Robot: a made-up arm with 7 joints. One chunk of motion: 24 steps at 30 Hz.
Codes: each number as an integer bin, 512 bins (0 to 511) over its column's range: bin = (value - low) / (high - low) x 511, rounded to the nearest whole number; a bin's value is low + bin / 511 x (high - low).
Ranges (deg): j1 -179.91..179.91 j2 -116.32..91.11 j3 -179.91..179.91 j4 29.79..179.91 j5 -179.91..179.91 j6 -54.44..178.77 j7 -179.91..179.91
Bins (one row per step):
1: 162 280 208 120 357 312 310
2: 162 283 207 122 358 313 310
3: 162 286 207 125 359 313 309
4: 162 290 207 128 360 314 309
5: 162 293 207 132 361 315 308
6: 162 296 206 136 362 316 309
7: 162 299 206 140 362 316 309
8: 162 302 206 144 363 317 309
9: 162 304 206 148 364 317 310
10: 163 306 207 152 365 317 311
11: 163 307 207 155 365 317 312
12: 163 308 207 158 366 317 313
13: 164 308 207 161 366 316 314
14: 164 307 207 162 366 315 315
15: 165 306 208 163 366 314 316
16: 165 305 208 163 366 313 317
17: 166 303 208 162 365 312 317
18: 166 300 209 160 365 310 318
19: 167 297 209 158 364 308 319
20: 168 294 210 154 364 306 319
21: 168 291 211 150 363 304 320
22: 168 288 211 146 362 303 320
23: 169 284 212 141 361 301 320
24: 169 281 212 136 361 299 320
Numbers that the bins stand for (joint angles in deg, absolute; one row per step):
1: -65.84 -2.66 -33.45 65.04 71.47 87.95 38.38
2: -65.84 -1.44 -34.15 65.63 72.18 88.41 38.38
3: -65.84 -0.22 -34.15 66.51 72.88 88.41 37.67
4: -65.84 1.40 -34.15 67.39 73.58 88.86 37.67
5: -65.84 2.62 -34.15 68.57 74.29 89.32 36.97
6: -65.84 3.84 -34.86 69.74 74.99 89.78 37.67
7: -65.84 5.05 -34.86 70.92 74.99 89.78 37.67
8: -65.84 6.27 -34.86 72.09 75.70 90.23 37.67
9: -65.84 7.08 -34.86 73.27 76.40 90.23 38.38
10: -65.13 7.89 -34.15 74.44 77.10 90.23 39.08
11: -65.13 8.30 -34.15 75.33 77.10 90.23 39.78
12: -65.13 8.71 -34.15 76.21 77.81 90.23 40.49
13: -64.43 8.71 -34.15 77.09 77.81 89.78 41.19
14: -64.43 8.30 -34.15 77.38 77.81 89.32 41.90
15: -63.73 7.89 -33.45 77.68 77.81 88.86 42.60
16: -63.73 7.49 -33.45 77.68 77.81 88.41 43.31
17: -63.02 6.68 -33.45 77.38 77.10 87.95 43.31
18: -63.02 5.46 -32.74 76.79 77.10 87.04 44.01
19: -62.32 4.24 -32.74 76.21 76.40 86.12 44.71
20: -61.61 3.02 -32.04 75.03 76.40 85.21 44.71
21: -61.61 1.81 -31.33 73.86 75.70 84.30 45.42
22: -61.61 0.59 -31.33 72.68 74.99 83.84 45.42
23: -60.91 -1.04 -30.63 71.21 74.29 82.93 45.42
24: -60.91 -2.25 -30.63 69.74 74.29 82.02 45.42

